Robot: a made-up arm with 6 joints.
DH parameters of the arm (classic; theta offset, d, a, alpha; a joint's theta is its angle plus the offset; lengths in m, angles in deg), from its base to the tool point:
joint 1: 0 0.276 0 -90
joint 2: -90 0 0.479 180
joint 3: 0 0 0 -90
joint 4: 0 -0.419 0 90
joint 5: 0 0.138 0 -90
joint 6: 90 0 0 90
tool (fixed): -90 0 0 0
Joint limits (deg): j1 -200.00..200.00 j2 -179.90..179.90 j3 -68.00..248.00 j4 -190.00..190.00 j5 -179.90..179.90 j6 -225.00..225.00
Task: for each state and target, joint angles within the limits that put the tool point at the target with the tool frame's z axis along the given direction. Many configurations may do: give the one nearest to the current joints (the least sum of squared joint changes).
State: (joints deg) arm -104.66 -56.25 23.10 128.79 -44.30 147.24
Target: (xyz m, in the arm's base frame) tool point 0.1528 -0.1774 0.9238 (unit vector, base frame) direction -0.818 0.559 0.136
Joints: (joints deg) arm -80.22 -21.16 -2.01 150.77 -42.75 153.43
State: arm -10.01 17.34 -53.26 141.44 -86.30 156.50
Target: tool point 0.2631 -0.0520 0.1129 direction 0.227 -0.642 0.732
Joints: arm -32.36 60.90 -65.34 134.59 -71.75 162.77
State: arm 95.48 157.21 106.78 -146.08 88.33 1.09
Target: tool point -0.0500 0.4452 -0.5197 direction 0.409 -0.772 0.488
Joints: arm 83.80 154.08 109.15 -135.12 61.61 13.31
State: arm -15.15 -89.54 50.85 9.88 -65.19 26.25
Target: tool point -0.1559 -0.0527 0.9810 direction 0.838 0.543 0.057
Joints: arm -25.81 -44.73 3.95 33.31 -65.52 64.99
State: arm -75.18 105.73 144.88 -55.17 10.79 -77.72
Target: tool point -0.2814 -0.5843 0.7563 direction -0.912 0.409 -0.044
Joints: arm -104.84 79.10 154.62 -27.52 8.08 -53.81
